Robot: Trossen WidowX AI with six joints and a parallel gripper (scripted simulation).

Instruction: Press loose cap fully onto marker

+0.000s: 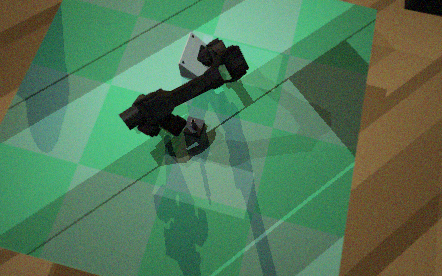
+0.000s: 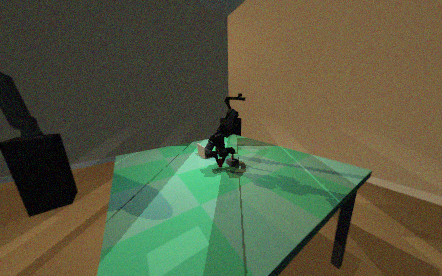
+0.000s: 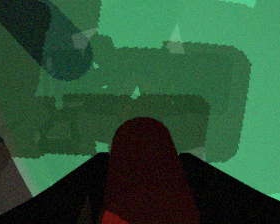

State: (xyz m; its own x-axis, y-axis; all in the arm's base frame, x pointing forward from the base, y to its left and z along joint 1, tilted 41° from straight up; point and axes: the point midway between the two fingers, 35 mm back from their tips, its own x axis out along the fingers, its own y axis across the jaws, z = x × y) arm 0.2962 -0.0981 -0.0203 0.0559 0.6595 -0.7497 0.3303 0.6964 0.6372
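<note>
Right now my gripper tip is 110 mm to the right of the holder block, 20 mm above it and 10 mm past it. The rest, counted from my gripper tip: red cap 10 mm above.
</note>
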